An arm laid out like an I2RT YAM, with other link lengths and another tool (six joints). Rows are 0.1 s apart.
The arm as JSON. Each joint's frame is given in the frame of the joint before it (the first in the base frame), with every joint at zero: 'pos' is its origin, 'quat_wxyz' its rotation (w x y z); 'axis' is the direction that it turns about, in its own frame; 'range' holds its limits. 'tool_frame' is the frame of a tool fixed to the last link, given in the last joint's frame.
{
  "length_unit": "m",
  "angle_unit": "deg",
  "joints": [
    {
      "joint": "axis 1",
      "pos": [
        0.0,
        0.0,
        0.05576
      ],
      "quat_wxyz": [
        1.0,
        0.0,
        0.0,
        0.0
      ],
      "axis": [
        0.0,
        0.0,
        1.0
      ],
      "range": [
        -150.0,
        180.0
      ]
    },
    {
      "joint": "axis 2",
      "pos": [
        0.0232,
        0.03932,
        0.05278
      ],
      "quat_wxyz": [
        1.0,
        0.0,
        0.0,
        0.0
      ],
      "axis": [
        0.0,
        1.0,
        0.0
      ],
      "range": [
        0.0,
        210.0
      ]
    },
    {
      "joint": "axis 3",
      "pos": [
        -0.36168,
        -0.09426,
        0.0
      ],
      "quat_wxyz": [
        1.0,
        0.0,
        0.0,
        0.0
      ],
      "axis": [
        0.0,
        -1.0,
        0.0
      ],
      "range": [
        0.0,
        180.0
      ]
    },
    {
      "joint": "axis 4",
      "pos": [
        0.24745,
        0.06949,
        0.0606
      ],
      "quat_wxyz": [
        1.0,
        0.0,
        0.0,
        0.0
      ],
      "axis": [
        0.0,
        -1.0,
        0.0
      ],
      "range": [
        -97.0,
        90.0
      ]
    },
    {
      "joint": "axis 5",
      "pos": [
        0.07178,
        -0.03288,
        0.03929
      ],
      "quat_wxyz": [
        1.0,
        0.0,
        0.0,
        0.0
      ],
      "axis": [
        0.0,
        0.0,
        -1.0
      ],
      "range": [
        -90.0,
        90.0
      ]
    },
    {
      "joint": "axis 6",
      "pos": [
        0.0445,
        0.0,
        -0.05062
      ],
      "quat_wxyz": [
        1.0,
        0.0,
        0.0,
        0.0
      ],
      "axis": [
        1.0,
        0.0,
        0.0
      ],
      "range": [
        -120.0,
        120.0
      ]
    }
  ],
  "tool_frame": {
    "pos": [
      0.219,
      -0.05,
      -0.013
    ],
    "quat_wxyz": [
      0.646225,
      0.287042,
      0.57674,
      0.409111
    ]
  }
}
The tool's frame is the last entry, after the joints.
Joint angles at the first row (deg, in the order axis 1, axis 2, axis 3, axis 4, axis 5, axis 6):
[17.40, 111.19, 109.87, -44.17, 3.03, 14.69]
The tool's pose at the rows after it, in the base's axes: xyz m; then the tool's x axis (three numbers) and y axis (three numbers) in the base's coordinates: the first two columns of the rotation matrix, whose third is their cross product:
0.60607, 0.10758, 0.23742, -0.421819, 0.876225, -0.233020, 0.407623, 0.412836, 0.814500
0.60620, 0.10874, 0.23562, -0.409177, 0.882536, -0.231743, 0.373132, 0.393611, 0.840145
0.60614, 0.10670, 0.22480, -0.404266, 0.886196, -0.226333, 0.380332, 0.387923, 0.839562
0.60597, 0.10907, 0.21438, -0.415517, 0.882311, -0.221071, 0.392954, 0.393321, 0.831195
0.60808, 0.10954, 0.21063, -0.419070, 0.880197, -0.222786, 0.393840, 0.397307, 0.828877
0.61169, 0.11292, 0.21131, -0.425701, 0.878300, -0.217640, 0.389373, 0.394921, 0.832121
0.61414, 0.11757, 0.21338, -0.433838, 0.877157, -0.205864, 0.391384, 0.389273, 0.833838
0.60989, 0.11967, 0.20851, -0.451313, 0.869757, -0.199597, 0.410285, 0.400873, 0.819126
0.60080, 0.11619, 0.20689, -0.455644, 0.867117, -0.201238, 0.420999, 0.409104, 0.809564
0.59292, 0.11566, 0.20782, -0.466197, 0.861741, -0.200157, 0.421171, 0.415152, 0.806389
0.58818, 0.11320, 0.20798, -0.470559, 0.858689, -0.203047, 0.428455, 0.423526, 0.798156
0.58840, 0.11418, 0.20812, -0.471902, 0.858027, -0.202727, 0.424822, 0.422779, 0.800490
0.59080, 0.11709, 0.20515, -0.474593, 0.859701, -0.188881, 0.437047, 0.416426, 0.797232
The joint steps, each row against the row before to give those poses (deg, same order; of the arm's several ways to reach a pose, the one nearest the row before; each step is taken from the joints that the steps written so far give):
[-0.01, -2.06, -5.21, 5.56, 0.33, 0.57]
[0.01, -2.22, -5.92, 6.41, -0.17, 0.46]
[-0.22, 0.01, -2.14, 1.91, -0.05, 0.34]
[0.05, 0.74, -0.30, -0.03, -0.43, -0.15]
[-0.05, 0.46, -0.04, 0.31, -0.08, -0.25]
[-0.05, 0.54, 0.82, -0.09, -0.60, -0.09]
[0.01, 0.70, 1.78, -1.24, -0.78, 0.21]
[0.09, 0.63, 1.34, -2.43, -0.55, -0.40]
[0.00, -0.95, -1.03, -0.83, 0.12, -0.26]
[0.00, -1.10, -1.11, -0.34, -0.45, -0.44]
[-0.04, -0.32, 0.12, -1.17, 0.10, -0.35]
[0.04, -0.11, -0.30, 0.41, -0.12, -0.03]
[-0.05, 1.09, 1.61, -1.21, -0.50, 0.46]

